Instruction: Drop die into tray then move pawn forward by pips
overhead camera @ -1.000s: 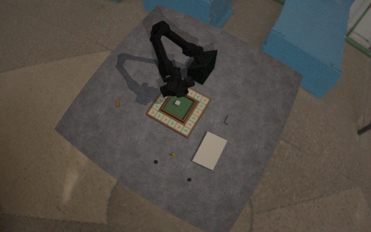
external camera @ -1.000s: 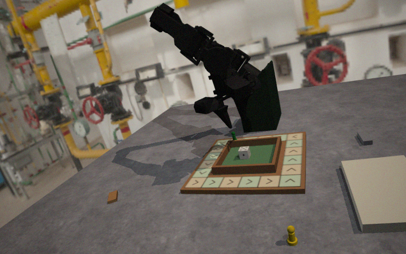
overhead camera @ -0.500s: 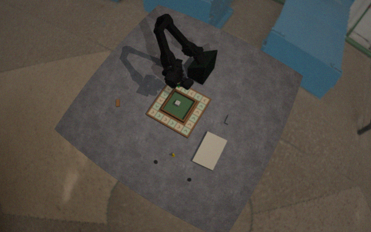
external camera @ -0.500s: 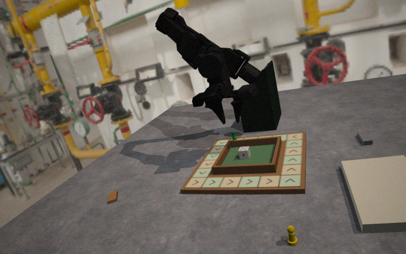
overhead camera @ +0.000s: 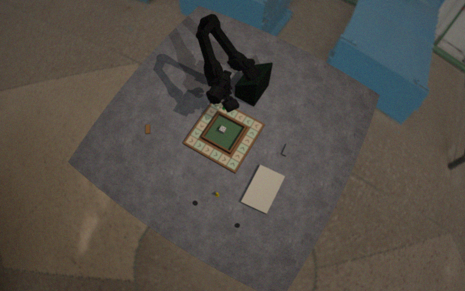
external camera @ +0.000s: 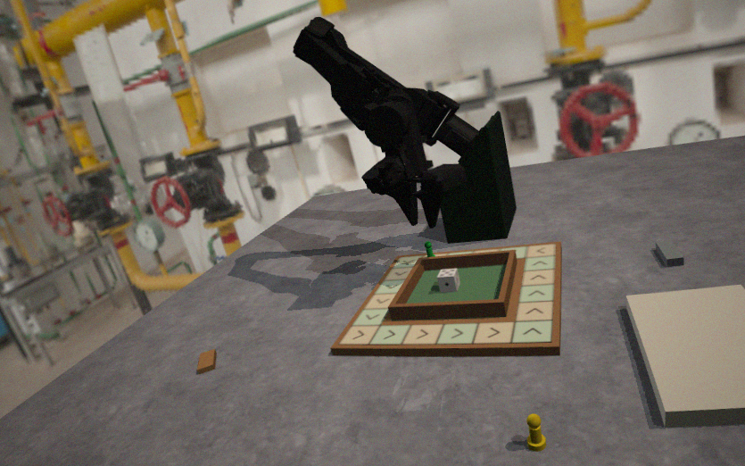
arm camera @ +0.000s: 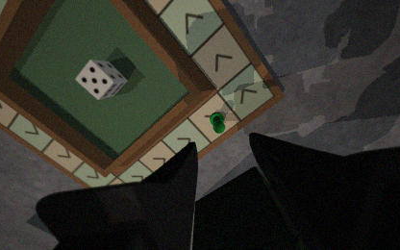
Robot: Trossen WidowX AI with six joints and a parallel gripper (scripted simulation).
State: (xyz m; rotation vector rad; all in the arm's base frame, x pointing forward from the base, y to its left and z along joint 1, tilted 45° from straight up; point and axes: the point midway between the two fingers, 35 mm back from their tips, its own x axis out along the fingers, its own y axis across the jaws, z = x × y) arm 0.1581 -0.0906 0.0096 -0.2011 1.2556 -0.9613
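Now: the green pawn 5 cm below my gripper tip. From my gripper tip the other things lie so: small grey block: 36 cm to the left, 7 cm below, 3 cm ahead; then white die: 11 cm ahead, 6 cm to the left, 5 cm below; then green dice tray: 11 cm ahead, 7 cm to the left, 7 cm below.
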